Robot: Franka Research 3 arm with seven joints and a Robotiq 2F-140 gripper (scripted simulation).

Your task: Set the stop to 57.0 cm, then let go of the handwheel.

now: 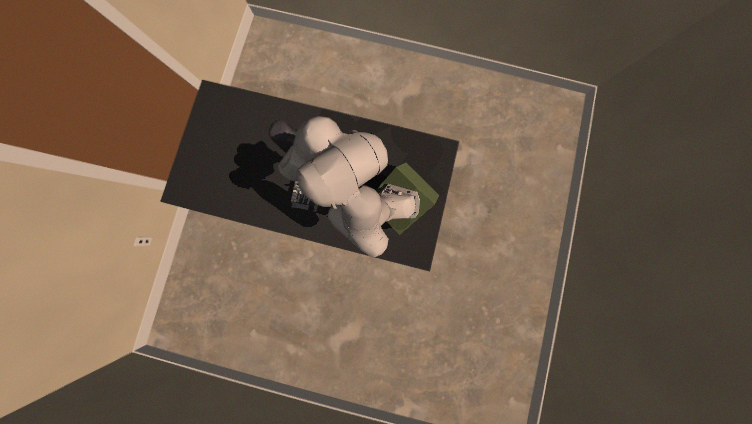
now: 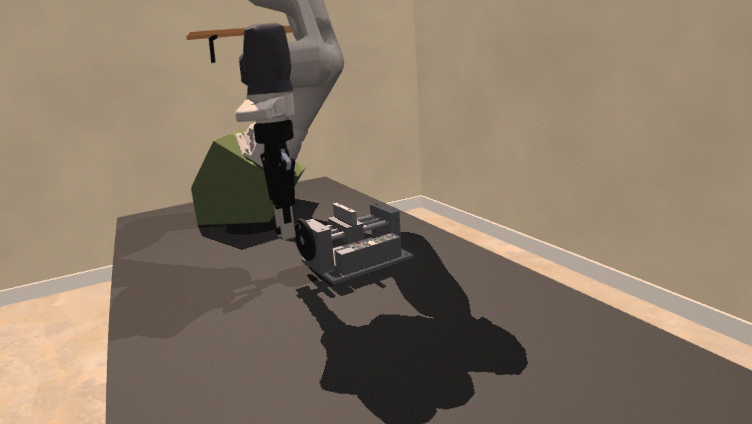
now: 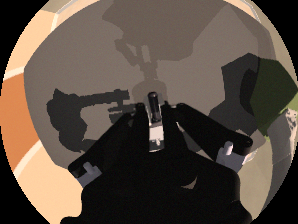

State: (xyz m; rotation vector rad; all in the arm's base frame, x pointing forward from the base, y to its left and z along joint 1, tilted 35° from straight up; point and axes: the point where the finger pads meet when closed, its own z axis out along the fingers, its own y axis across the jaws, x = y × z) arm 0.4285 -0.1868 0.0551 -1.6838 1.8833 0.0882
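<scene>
Right now my hand is 2 cm to the right of the handwheel and 2 cm above it. The rest, counted from my hand: grey stop fixture 13 cm to the left, 3 cm below, 2 cm ahead.
</scene>
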